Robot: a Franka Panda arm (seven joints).
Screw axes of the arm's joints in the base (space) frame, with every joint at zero. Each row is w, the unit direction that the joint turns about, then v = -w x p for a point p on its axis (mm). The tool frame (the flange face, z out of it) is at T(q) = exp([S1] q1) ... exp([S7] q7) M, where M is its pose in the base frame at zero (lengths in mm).
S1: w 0 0 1 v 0 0 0
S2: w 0 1 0 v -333 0 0
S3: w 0 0 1 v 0 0 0
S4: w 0 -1 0 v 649 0 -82.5
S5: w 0 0 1 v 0 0 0
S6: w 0 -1 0 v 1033 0 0
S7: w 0 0 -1 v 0 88 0
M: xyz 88 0 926 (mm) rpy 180 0 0 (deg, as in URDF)
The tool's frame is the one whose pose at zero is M.
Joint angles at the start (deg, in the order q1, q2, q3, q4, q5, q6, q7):
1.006 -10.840 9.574 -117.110 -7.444 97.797 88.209
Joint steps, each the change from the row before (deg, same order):
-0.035 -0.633 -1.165 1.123 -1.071 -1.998 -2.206
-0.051 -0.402 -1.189 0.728 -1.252 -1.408 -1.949
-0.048 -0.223 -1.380 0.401 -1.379 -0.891 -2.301
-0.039 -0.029 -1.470 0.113 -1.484 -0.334 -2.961
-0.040 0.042 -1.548 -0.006 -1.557 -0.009 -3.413
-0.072 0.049 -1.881 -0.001 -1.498 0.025 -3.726
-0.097 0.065 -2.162 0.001 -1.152 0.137 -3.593
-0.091 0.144 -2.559 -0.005 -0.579 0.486 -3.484
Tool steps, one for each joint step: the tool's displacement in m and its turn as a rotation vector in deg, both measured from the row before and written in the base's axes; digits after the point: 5 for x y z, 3 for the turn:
-0.00143 -0.01283 0.01250 -0.738 0.446 0.965
-0.00085 -0.01349 0.00816 -0.866 0.470 0.746
-0.00016 -0.01532 0.00472 -0.842 0.592 0.971
0.00066 -0.01607 0.00147 -0.768 0.751 1.627
0.00089 -0.01678 0.00030 -0.713 0.823 2.050
0.00040 -0.01990 0.00023 -0.521 0.976 1.970
-0.00025 -0.02196 -0.00005 -0.113 0.935 1.484
-0.00057 -0.02430 -0.00088 0.540 0.682 0.966

